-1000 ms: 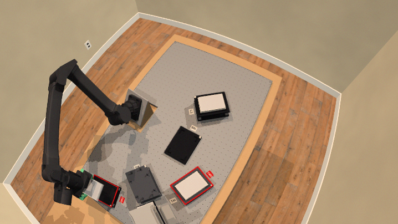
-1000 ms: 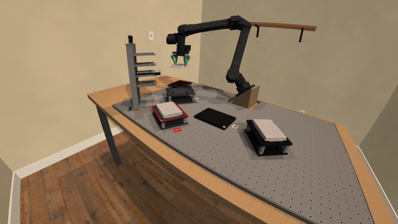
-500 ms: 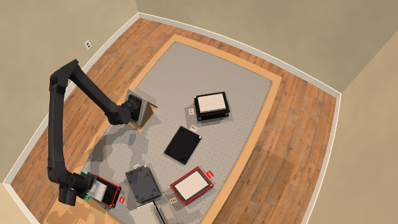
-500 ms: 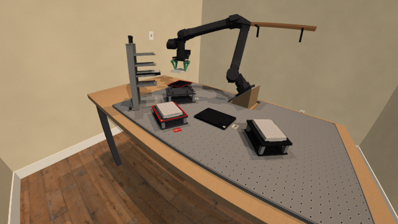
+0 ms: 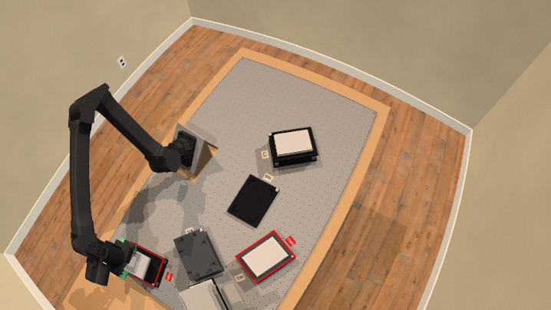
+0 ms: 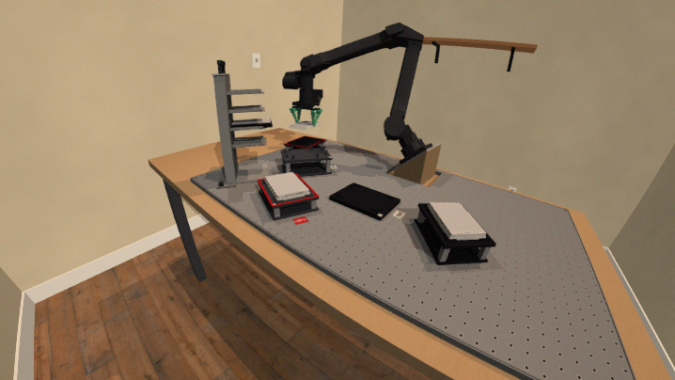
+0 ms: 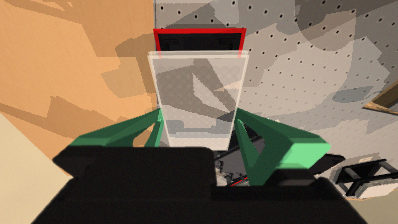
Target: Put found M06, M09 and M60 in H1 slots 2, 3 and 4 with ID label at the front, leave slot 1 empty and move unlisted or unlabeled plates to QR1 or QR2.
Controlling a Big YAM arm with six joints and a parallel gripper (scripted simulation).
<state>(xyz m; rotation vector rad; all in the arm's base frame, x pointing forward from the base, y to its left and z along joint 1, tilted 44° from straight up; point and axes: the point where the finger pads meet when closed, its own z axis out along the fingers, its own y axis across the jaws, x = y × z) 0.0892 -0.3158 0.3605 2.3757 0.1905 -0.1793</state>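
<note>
My hand is 9 cm above the red-edged quarantine nest. From my hand the other things lie so: plate hotel H1: 38 cm ahead, 4 cm above, 2 cm to the left; dark plate: 31 cm ahead, 6 cm to the left, 5 cm above; grey regrip nest: 17 cm ahead, 16 cm to the left, 7 cm below.
</note>
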